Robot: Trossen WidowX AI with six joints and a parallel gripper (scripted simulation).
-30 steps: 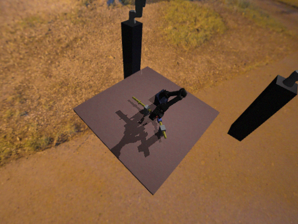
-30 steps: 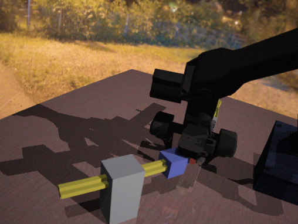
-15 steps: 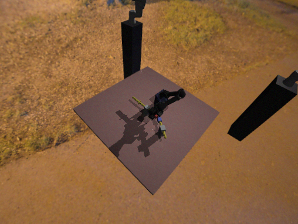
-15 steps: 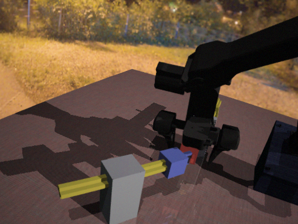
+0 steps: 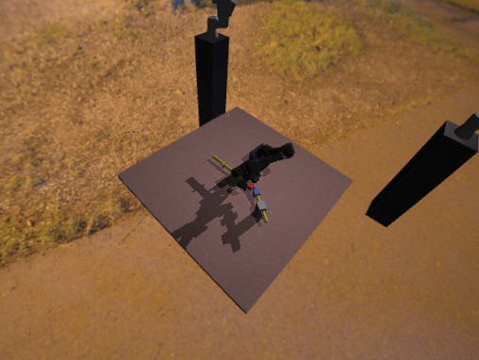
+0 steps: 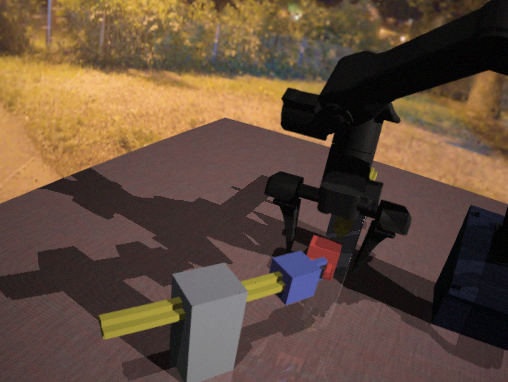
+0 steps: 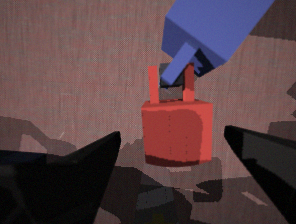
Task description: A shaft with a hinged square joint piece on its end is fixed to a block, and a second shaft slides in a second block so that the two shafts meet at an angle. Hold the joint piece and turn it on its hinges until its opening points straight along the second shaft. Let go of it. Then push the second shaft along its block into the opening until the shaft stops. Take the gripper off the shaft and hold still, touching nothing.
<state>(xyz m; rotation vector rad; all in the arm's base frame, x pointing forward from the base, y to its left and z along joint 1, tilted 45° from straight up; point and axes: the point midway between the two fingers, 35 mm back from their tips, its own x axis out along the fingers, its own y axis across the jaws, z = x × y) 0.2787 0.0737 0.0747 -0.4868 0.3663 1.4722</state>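
Now: gripper tip 10 mm to the right of the red joint piece and 10 mm below it.
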